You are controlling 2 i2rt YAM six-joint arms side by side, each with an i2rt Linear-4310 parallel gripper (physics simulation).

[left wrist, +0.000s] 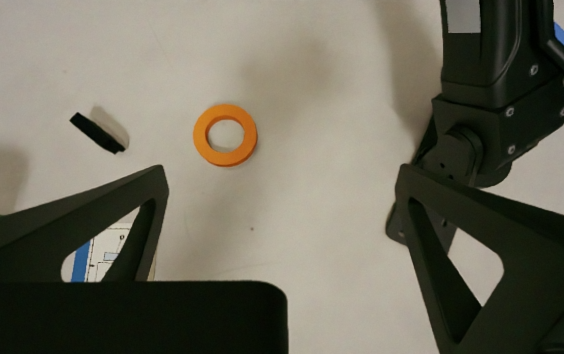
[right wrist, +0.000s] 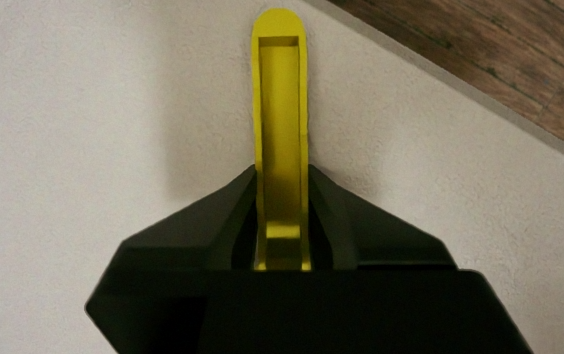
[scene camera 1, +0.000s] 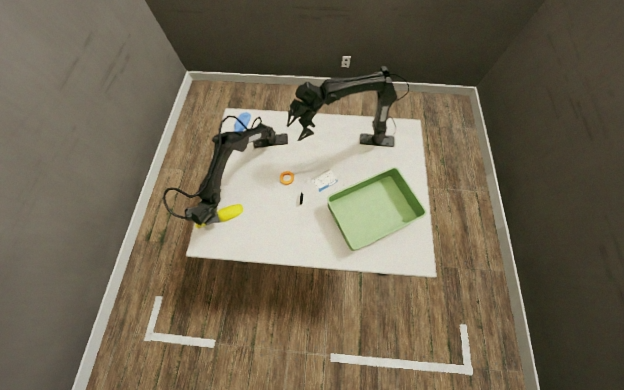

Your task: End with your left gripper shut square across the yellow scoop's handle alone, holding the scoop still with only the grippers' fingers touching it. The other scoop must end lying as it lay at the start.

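Places are measured from the left arm's base along level axes (x back, y left, z down), in millimetres.
Pixels of known places: left gripper, fingertip midpoint: (left wrist: 281,177) (scene camera 1: 292,133); right gripper, fingertip midpoint: (right wrist: 282,176) (scene camera 1: 208,221); left arm's base, origin of the base link: (scene camera 1: 377,140); right arm's base, origin of the base link: (left wrist: 441,172) (scene camera 1: 271,140).
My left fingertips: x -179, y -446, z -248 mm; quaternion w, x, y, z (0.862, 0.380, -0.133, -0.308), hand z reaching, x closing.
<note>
For each thing: its top centre in the pictures, then the offset to it from my left fingertips.
- yellow scoop, middle of its top: (scene camera 1: 216,214) dx -367, dy -348, dz +203 mm
- orange ring, middle of its top: (left wrist: 224,133) (scene camera 1: 286,177) dx -115, dy -36, dz +233 mm
- small black piece, middle of its top: (left wrist: 90,131) (scene camera 1: 301,196) dx -225, dy +59, dz +215 mm
- blue card, middle of its top: (left wrist: 112,277) (scene camera 1: 324,180) dx -105, dy +167, dz +246 mm
The yellow scoop (scene camera 1: 230,212) (right wrist: 280,100) lies near the table's left edge in scene camera 1, bowl to the right, its handle partly hidden under the right arm. My right gripper (scene camera 1: 212,219) (right wrist: 282,176) is shut on its handle, one finger against each long side, in the right wrist view; the bowl is hidden there. My left gripper (scene camera 1: 295,131) (left wrist: 281,177) is open and empty, high above the table between the two arm bases, far from the yellow scoop. The other scoop, blue (scene camera 1: 243,121), lies at the table's back left corner, partly behind the right arm's cable.
An orange ring (scene camera 1: 286,183) (left wrist: 225,159) lies mid-table. A small black piece (scene camera 1: 301,198) (left wrist: 96,133) and a white and blue card (scene camera 1: 325,179) (left wrist: 81,260) lie near it. A large green bin (scene camera 1: 353,246) stands at the right. The right arm's base (scene camera 1: 270,140) stands behind the ring.
</note>
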